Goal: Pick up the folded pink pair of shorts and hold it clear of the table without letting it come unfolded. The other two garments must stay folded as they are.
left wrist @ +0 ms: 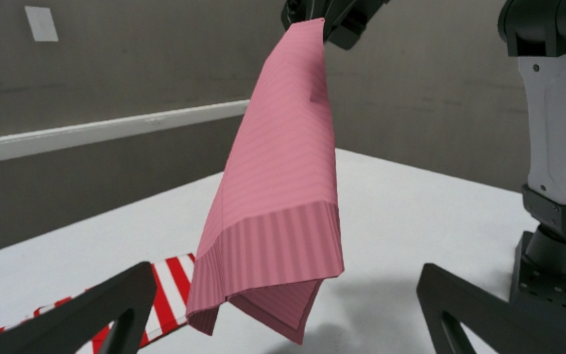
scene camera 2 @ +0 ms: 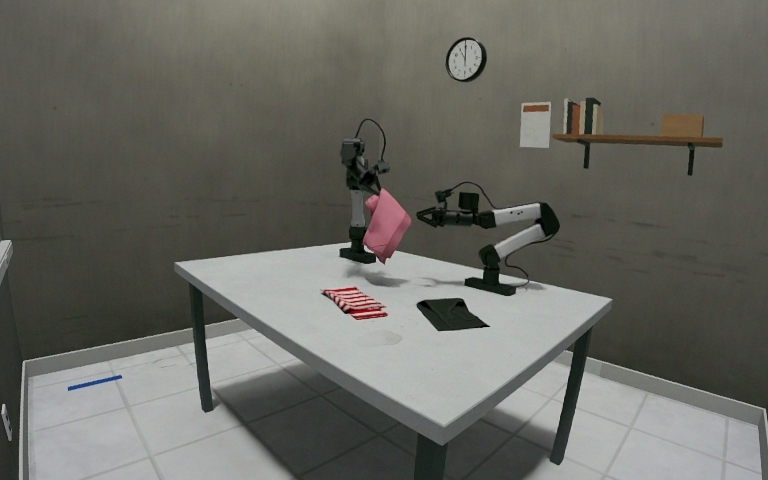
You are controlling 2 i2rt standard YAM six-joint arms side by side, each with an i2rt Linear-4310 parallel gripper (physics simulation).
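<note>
The pink pair of shorts hangs clear of the table in a layered bundle, upper end gripped, lower layers slightly parted. My right gripper is shut on its upper edge; the cloth partly hides its fingertips in the left wrist view. My left gripper is open and empty, a short gap from the shorts in scene camera 2. The red-and-white striped garment lies folded on the table. The dark garment lies folded to its right in scene camera 2.
The white table carries both arm bases: the right arm's base at the back and the left arm's base at the right. A wall shelf with books and a box is behind the left arm.
</note>
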